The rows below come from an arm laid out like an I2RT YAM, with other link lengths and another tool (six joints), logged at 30 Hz.
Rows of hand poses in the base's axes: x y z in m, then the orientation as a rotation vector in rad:
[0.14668, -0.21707, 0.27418, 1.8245, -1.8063, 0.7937]
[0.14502, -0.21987, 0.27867, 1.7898, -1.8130, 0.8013]
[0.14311, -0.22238, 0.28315, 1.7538, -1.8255, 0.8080]
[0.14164, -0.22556, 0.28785, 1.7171, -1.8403, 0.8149]
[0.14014, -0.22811, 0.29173, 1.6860, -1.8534, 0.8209]
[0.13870, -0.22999, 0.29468, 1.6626, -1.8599, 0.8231]
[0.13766, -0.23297, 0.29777, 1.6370, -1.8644, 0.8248]
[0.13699, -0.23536, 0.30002, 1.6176, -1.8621, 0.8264]
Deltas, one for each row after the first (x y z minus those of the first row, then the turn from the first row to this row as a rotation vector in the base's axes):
[-0.00166, -0.00280, 0.00449, -0.0173, -0.0027, -0.0226]
[-0.00357, -0.00531, 0.00897, -0.0315, -0.0081, -0.0482]
[-0.00504, -0.00849, 0.01367, -0.0444, -0.0152, -0.0748]
[-0.00654, -0.01104, 0.01755, -0.0548, -0.0219, -0.0976]
[-0.00798, -0.01292, 0.02050, -0.0639, -0.0237, -0.1142]
[-0.00902, -0.01590, 0.02359, -0.0751, -0.0240, -0.1319]
[-0.00969, -0.01829, 0.02584, -0.0872, -0.0214, -0.1436]

